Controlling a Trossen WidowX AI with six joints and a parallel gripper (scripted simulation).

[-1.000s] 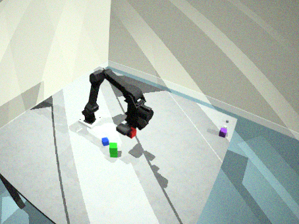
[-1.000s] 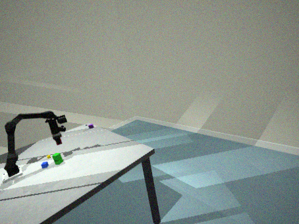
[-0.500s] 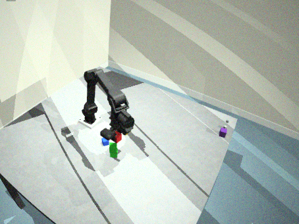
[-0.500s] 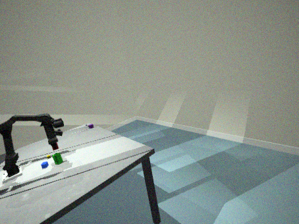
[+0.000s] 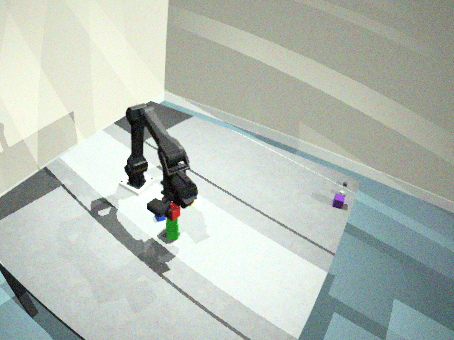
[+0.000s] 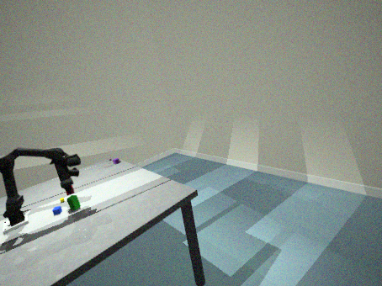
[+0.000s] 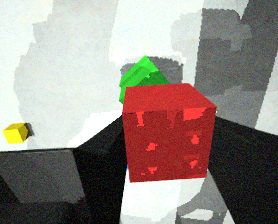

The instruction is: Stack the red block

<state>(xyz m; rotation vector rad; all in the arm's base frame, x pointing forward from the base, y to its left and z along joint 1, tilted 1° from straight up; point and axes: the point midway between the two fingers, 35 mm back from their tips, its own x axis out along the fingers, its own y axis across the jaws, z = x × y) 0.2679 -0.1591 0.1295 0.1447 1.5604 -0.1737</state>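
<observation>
Now: gripper tip 10 cm above the blue block, 8 cm past it and 5 cm to the right of it. Also, from my gripper tip: small yellow block: 19 cm to the left, 10 cm below, 2 cm behind; purple block: 55 cm ahead, 49 cm to the left, 9 cm below; red block: 1 cm above.
</observation>
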